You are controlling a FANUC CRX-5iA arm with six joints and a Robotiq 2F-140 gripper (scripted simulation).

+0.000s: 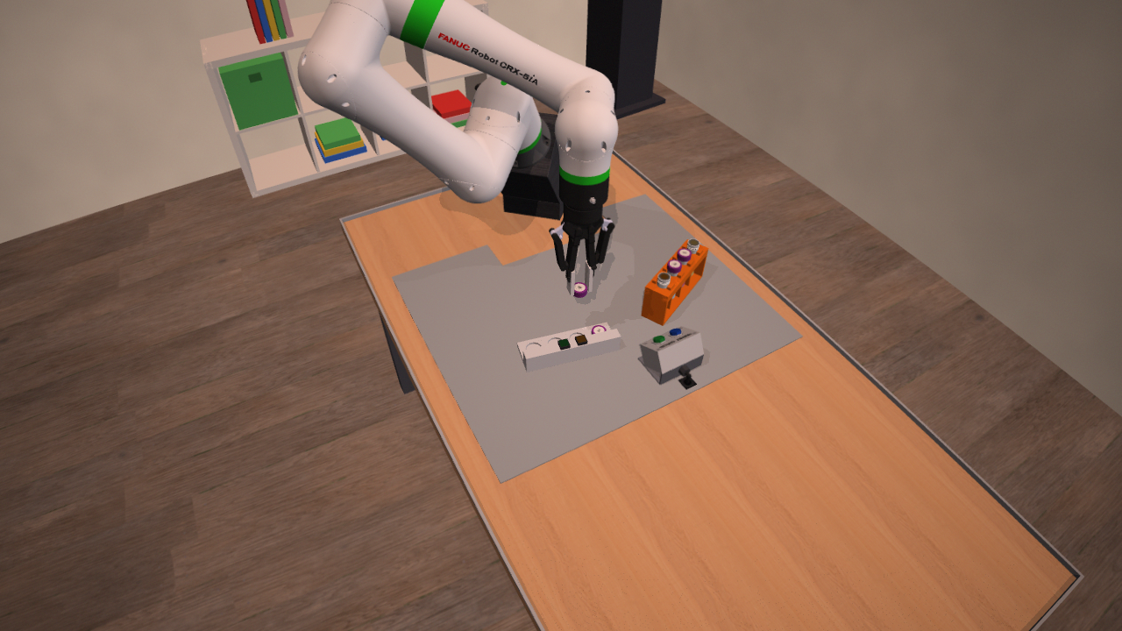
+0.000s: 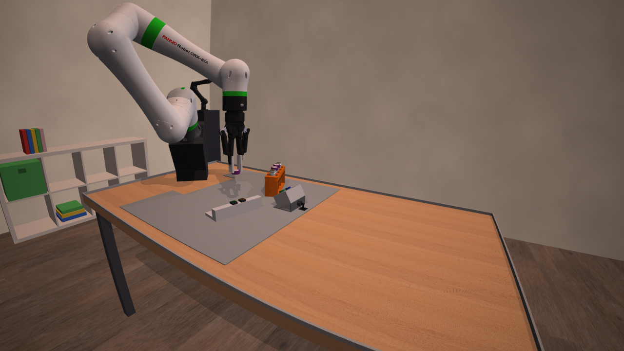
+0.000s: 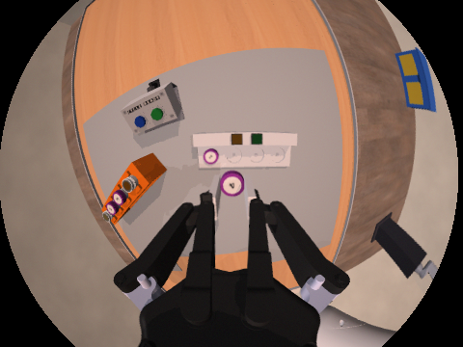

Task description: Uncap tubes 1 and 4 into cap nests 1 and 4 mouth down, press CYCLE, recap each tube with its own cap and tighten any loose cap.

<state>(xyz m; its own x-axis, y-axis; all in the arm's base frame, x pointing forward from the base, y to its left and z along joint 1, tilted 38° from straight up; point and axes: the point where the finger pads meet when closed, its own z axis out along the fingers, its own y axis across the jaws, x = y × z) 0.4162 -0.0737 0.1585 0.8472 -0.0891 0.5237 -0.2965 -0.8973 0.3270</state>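
Now: the blue key 16 cm ahead of my hand, 15 cm to the left of it and 12 cm below it. From my hand the other things lie so: small grey desk (18 cm ahead, 12 cm to the left, 13 cm below); table edge (21 cm ahead, 51 cm to the left, 18 cm below); green key (16 cm ahead, 10 cm to the left, 12 cm below).
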